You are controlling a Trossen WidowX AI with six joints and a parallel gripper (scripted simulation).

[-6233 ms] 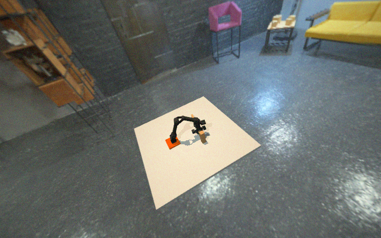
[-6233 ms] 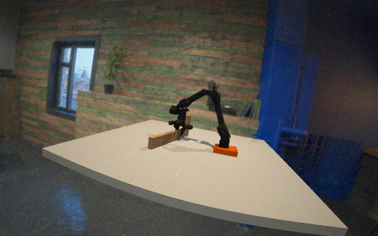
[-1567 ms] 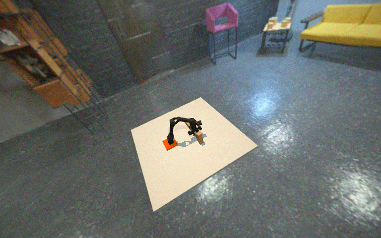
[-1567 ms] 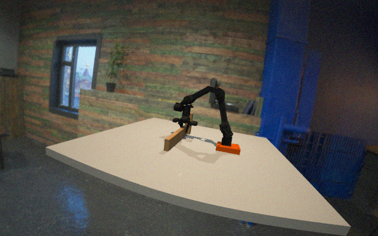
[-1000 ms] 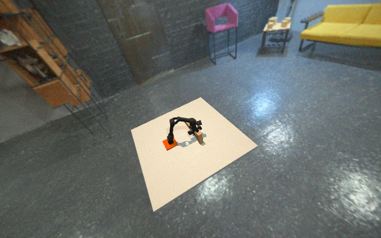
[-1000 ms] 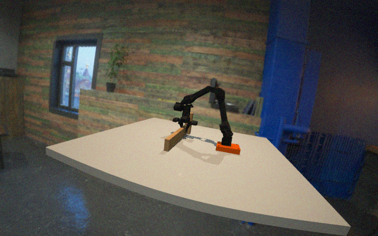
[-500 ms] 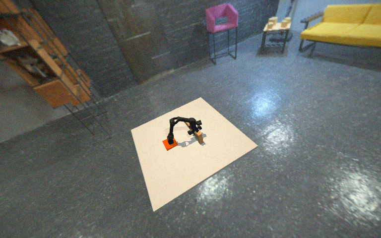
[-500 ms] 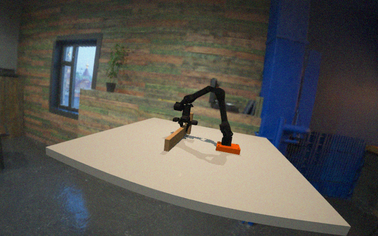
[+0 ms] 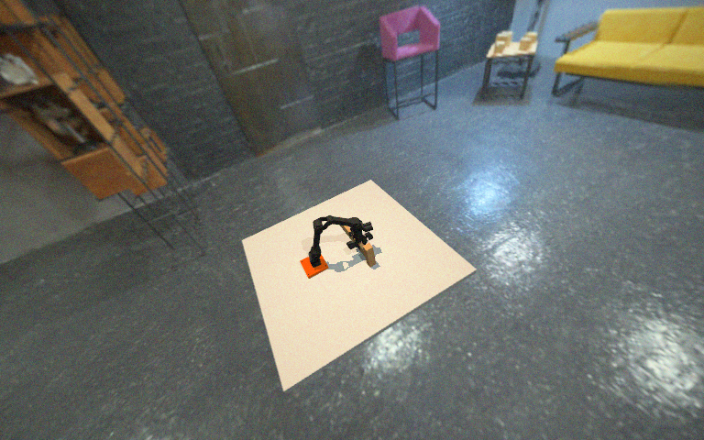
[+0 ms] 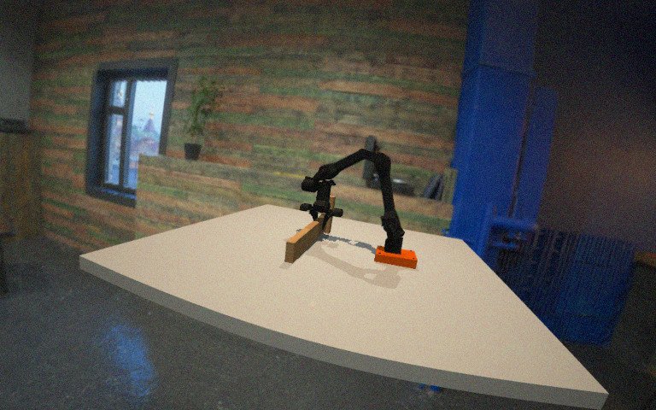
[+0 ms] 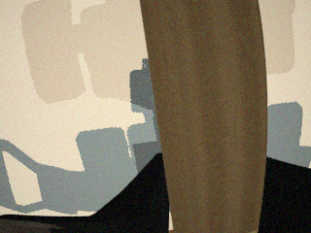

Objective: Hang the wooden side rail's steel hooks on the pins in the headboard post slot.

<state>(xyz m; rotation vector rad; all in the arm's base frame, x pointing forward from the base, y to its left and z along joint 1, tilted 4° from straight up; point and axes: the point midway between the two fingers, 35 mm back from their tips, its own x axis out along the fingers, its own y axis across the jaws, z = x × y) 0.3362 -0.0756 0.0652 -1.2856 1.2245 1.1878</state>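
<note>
Now: gripper tip 13 cm to the left of the headboard post and 5 cm below it.
</note>
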